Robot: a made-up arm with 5 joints.
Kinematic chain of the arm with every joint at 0, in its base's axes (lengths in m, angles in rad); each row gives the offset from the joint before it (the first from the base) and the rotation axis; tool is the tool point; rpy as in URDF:
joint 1: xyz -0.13 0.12 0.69 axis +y
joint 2: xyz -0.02 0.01 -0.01 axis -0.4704 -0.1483 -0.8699
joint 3: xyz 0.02 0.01 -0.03 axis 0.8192 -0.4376 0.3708
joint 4: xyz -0.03 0 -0.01 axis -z
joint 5: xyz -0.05 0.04 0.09 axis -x
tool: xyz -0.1 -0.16 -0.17 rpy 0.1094 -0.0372 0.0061
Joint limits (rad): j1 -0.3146..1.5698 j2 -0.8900..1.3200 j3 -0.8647..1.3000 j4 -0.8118..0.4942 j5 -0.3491..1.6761
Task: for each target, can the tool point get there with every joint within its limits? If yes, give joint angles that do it. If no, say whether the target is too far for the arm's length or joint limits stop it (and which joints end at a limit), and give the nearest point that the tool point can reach.
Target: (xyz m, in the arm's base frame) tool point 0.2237 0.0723 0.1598
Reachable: no: too far | nearest point 0.0340 0.0725 0.4381 | short by 0.337 m
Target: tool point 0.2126 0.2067 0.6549
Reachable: no: joint limits stop it (at a limit: joint 1, joint 3, joint 5) | nearest point 0.1477 0.1930 0.6685 | short by 0.068 m
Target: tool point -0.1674 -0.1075 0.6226
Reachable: yes | joints 0.7336 -0.3794 0.2626 -0.4525 0.7729
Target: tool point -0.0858 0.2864 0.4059
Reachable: no: joint limits stop it (at a limit: joint 1, joint 2, joint 3) | nearest point -0.0941 0.2526 0.4501 | short by 0.056 m
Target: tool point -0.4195 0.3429 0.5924
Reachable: no: joint limits stop it (at a limit: joint 1, joint 2, joint 4) | nearest point -0.3950 0.2981 0.6251 | short by 0.061 m
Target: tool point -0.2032 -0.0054 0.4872
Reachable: yes | joints -0.1695 0.2453 0.4308 -0.3196 0.0343
